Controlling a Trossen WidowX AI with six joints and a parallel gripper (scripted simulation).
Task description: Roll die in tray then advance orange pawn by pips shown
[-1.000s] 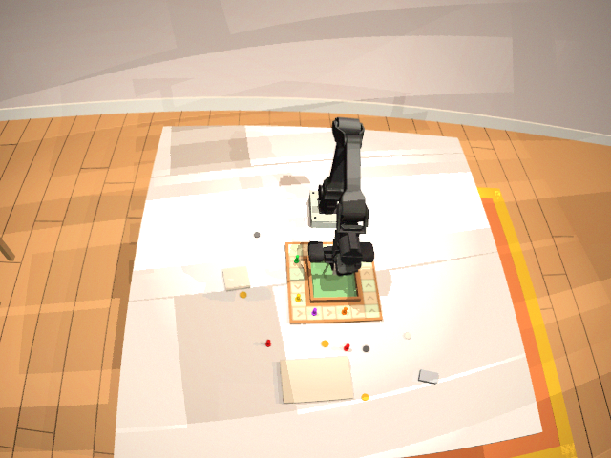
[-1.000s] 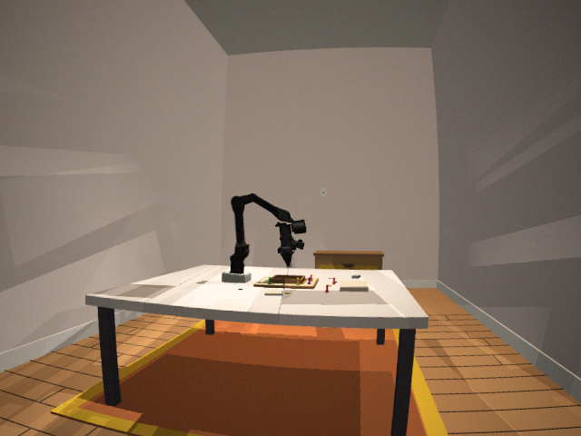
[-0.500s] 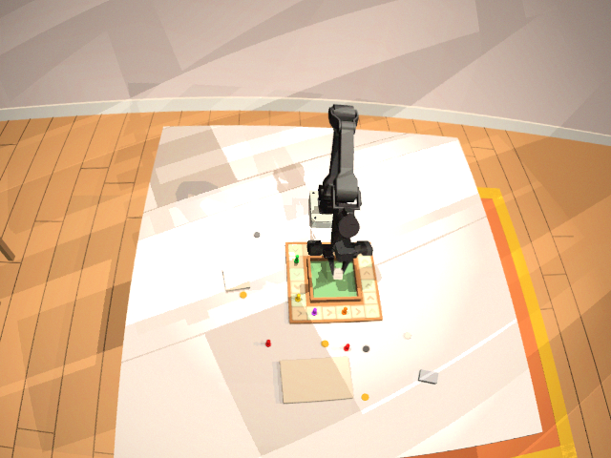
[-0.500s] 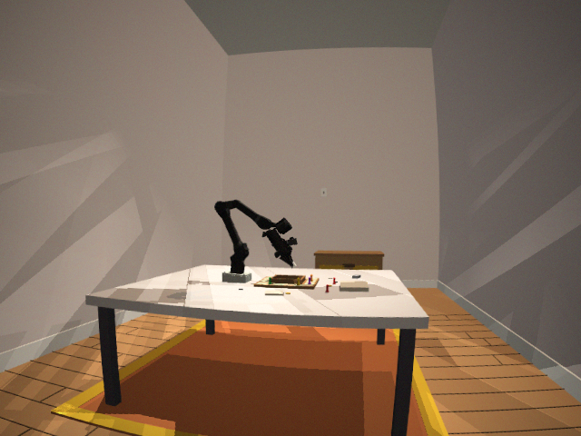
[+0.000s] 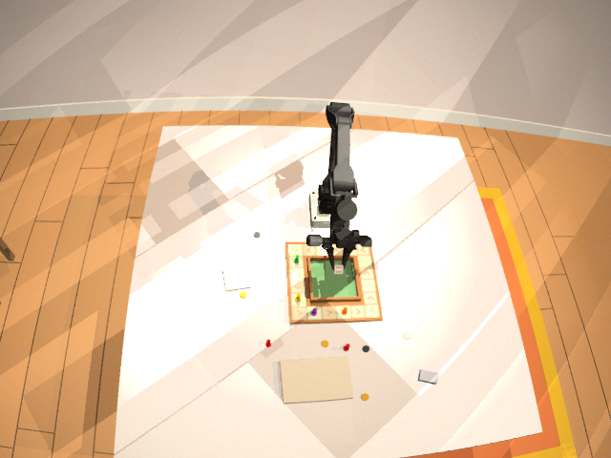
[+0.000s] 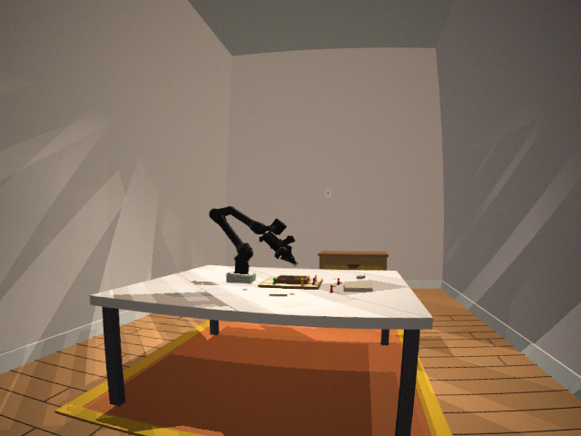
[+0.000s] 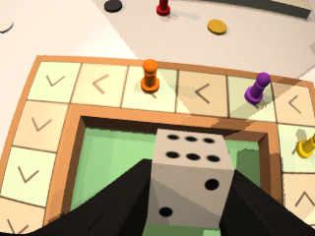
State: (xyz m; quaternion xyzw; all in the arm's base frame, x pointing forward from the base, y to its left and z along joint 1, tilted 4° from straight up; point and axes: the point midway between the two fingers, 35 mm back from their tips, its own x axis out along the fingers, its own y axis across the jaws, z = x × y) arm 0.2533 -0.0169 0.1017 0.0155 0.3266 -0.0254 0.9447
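The white die lies right at my gripper tip. Also, from my gripper tip: green tray (2 cm behind, 10 cm below); orange pawn (10 cm ahead, 2 cm to the left, 8 cm below); purple pawn (10 cm ahead, 7 cm to the right, 8 cm below).
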